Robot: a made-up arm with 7 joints. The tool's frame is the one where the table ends. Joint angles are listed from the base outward.
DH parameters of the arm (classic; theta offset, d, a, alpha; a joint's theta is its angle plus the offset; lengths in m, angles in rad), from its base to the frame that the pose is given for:
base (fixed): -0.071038 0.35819 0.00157 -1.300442
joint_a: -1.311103 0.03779 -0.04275 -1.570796
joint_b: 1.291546 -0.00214 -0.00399 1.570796
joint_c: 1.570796 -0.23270 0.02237 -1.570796
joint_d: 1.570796 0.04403 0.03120 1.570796
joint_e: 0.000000 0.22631 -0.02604 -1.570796
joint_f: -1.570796 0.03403 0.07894 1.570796
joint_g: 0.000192 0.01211 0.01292 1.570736
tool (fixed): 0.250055 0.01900 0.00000 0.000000
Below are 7 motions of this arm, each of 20 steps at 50 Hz.
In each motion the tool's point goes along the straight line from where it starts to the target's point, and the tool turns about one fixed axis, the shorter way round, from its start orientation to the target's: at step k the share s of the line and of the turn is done. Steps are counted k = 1, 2, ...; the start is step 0. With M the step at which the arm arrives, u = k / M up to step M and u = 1 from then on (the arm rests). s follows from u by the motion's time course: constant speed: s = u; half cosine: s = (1 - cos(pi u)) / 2; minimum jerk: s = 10 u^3 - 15 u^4 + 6 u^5.
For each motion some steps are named. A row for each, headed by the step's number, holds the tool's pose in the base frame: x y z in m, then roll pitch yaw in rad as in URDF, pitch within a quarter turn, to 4 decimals.
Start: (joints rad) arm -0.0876 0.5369 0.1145 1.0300 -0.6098 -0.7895 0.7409
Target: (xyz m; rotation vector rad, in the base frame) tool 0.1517 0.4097 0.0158 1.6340 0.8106 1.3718
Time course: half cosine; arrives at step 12
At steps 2, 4, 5, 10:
2: 0.1395 0.4115 -0.0145 1.8328 -0.3008 1.2661
4: 0.1419 0.4112 -0.0085 1.7957 -0.3328 1.2799
5: 0.1435 0.4109 -0.0046 1.7707 -0.3537 1.2899
10: 0.1508 0.4098 0.0136 1.6484 -0.4475 1.3449

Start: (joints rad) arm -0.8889 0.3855 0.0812 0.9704 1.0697 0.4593 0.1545
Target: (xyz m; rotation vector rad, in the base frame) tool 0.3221 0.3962 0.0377 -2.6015 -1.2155 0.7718
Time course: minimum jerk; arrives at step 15
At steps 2, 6, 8, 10, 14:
2: 0.4749 0.2182 0.0852 3.0731 0.1731 0.3967
6: 0.4285 0.2724 0.0708 -3.0862 0.2653 0.5503
8: 0.3903 0.3168 0.0589 -2.9720 0.3258 0.6876
10: 0.3548 0.3581 0.0479 -2.8567 0.3676 0.8235
14: 0.3225 0.3957 0.0378 -2.7461 0.3923 0.9524

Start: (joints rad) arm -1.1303 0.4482 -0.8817 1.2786 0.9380 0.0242 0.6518
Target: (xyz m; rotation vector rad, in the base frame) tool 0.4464 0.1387 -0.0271 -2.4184 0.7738 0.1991
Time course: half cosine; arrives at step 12
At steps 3, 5, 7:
3: 0.5158 0.1028 0.0662 -2.6524 0.0811 -0.5103
5: 0.4975 0.1123 0.0417 -2.6391 0.1413 -0.5173
7: 0.4765 0.1231 0.0134 -2.6240 0.2110 -0.5244

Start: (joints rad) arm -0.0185 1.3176 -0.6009 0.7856 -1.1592 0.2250 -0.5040
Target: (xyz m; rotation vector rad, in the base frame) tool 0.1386 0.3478 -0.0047 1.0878 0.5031 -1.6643
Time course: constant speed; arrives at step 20
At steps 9, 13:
9: 0.1525 0.4261 0.0546 1.1784 1.1873 -0.5860
13: 0.1474 0.3976 0.0330 0.7913 1.1705 -1.0614

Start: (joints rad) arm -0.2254 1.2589 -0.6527 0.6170 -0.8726 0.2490 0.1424
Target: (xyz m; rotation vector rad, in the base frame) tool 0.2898 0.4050 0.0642 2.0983 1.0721 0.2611
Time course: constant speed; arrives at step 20
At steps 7, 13, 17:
7: 0.2748 0.4170 0.0743 2.4613 0.4587 0.7047
13: 0.2817 0.4115 0.0697 2.4168 0.3131 0.7847
17: 0.2863 0.4078 0.0665 2.3816 0.2181 0.8399

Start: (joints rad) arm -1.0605 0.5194 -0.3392 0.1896 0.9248 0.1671 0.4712
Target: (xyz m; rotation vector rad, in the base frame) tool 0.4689 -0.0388 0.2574 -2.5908 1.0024 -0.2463
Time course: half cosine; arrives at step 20
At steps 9, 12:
9: 0.4775 -0.0149 0.3214 -2.7792 -0.4998 -0.7438
12: 0.4740 -0.0245 0.2956 -2.7664 -0.3127 -0.7462

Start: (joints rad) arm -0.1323 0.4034 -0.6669 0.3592 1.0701 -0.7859 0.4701
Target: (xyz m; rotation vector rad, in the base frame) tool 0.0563 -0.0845 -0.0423 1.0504 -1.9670 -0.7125
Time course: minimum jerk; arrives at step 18
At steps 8, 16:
8: 0.1226 -0.0581 -0.0487 2.4072 -0.2323 -1.5932
16: 0.0576 -0.0840 -0.0424 2.1940 -0.3771 -1.9559

